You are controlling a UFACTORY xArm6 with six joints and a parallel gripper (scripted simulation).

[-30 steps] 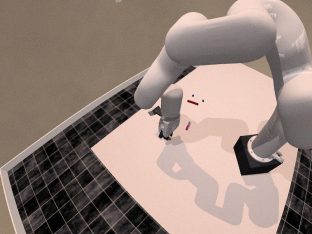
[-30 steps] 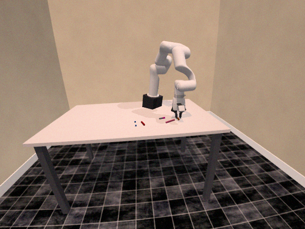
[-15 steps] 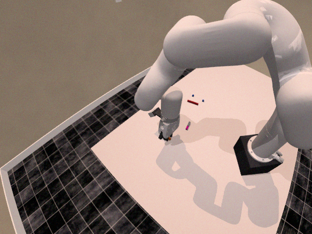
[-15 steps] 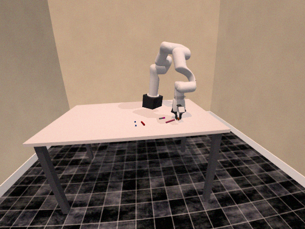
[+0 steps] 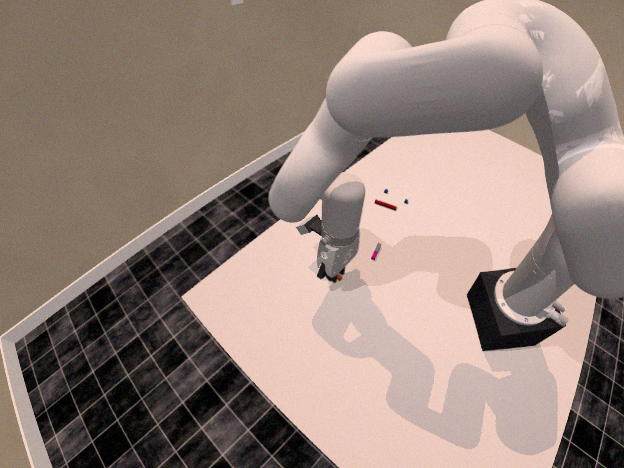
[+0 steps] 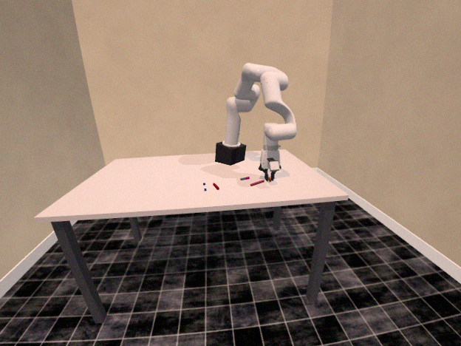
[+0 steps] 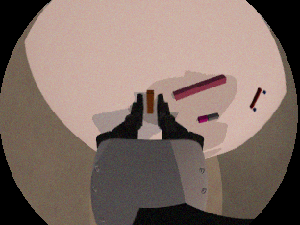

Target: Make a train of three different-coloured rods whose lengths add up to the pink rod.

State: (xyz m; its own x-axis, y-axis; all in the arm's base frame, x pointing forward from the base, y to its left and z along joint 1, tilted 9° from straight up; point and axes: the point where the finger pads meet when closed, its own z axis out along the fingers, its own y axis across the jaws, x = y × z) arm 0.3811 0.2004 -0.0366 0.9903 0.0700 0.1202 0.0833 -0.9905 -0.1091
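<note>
My gripper is now 2 cm above the orange rod. From my hand the other things lie so: magenta rod 3 cm behind, 12 cm to the right, 2 cm below; grey rod 2 cm behind, 14 cm to the right, 2 cm below; pink rod 4 cm ahead, 7 cm to the right, 2 cm below.
</note>
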